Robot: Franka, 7 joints.
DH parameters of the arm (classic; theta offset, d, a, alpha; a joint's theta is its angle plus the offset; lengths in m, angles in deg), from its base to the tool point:
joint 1: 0 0.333 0 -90
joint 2: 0 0 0 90
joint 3: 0 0.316 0.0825 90
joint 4: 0 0 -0.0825 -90
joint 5: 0 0.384 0 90
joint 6: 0 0 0.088 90
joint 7: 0 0.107 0 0
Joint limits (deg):
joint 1: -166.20..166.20
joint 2: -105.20..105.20
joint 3: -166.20..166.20
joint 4: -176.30..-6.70
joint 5: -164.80..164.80
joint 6: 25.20..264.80
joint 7: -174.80..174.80
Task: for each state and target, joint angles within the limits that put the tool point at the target. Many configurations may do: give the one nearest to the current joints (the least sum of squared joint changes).
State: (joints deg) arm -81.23 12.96 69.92 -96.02 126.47 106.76 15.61
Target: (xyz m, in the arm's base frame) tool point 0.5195 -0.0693 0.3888
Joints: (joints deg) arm -85.45 4.96 69.12 -134.58 117.09 97.35 15.61
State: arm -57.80 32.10 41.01 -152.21 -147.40 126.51 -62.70
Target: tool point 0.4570 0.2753 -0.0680
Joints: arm -17.14 78.74 42.75 -108.20 -150.53 121.74 -62.70
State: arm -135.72 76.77 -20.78 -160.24 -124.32 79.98 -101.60
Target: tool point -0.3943 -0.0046 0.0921
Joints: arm -124.50 53.89 -30.79 -146.87 -123.80 69.60 -101.60
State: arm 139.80 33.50 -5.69 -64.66 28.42 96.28 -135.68
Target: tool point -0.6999 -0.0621 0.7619
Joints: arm 166.20 31.36 29.50 -44.41 34.80 119.76 -135.68
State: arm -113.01 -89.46 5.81 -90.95 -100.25 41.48 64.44
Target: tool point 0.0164 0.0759 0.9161
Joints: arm -113.63 -63.90 14.44 -103.60 -97.25 46.97 64.44
